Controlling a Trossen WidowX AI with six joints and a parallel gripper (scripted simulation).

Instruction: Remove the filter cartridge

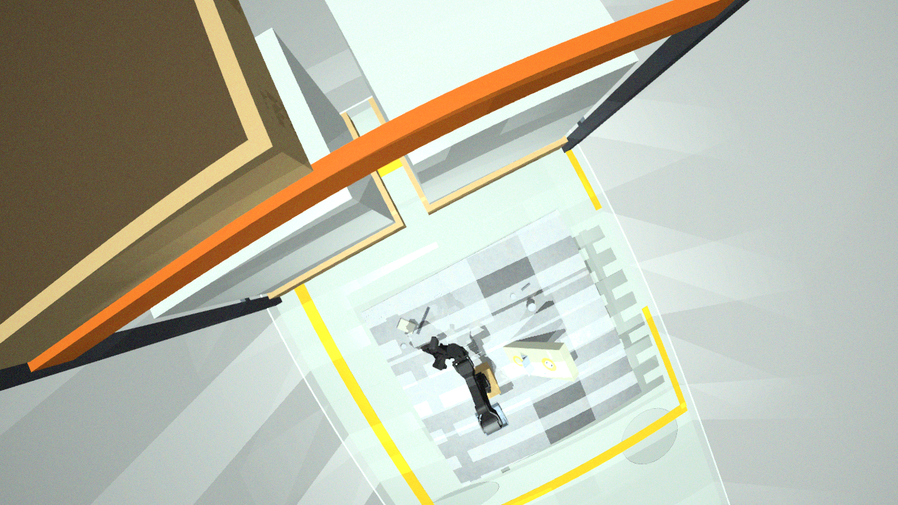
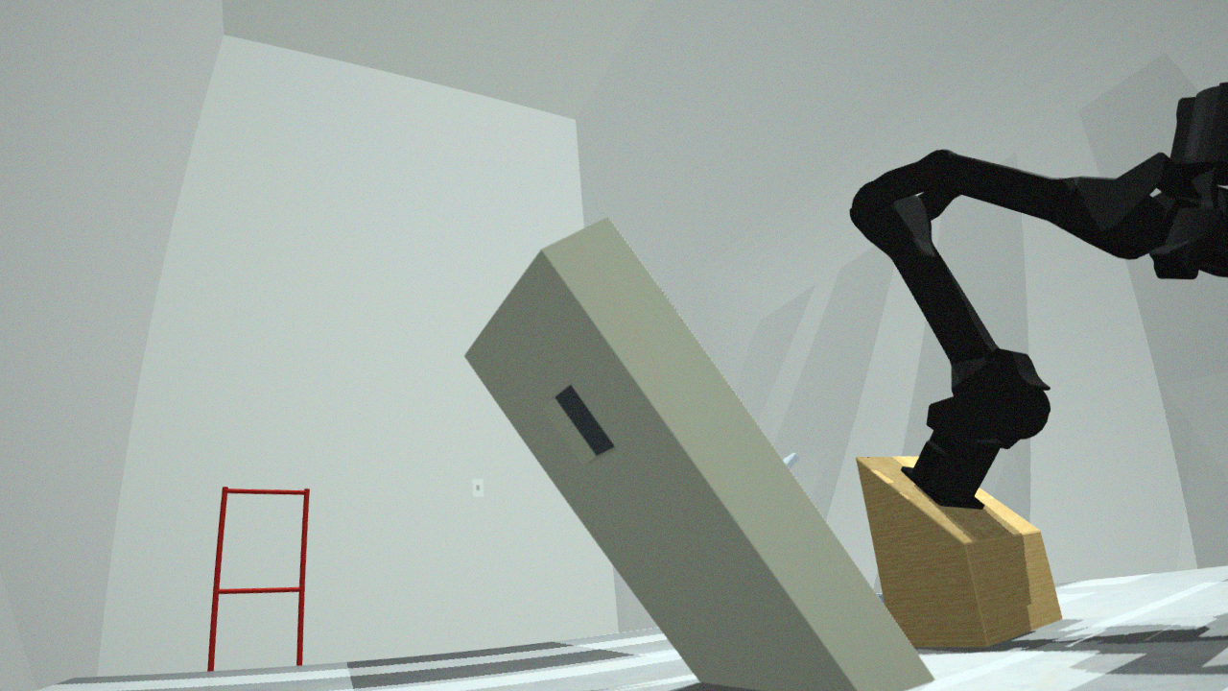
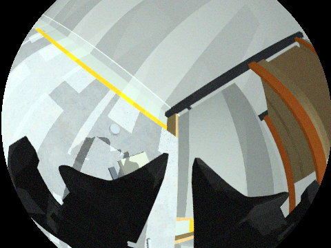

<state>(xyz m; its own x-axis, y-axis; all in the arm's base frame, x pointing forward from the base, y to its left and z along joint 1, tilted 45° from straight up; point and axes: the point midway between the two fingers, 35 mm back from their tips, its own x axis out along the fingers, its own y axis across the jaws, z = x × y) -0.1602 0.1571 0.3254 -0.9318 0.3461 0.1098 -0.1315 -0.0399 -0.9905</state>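
Right now the round filter cartridge is 57 cm ahead of my gripper tip, 31 cm to the right of it and 1 cm below it. Round my gripper tip: service panel 52 cm ahead, 31 cm to the right, 8 cm below; blue-grey tray 64 cm to the right, 22 cm below, 17 cm ahead.
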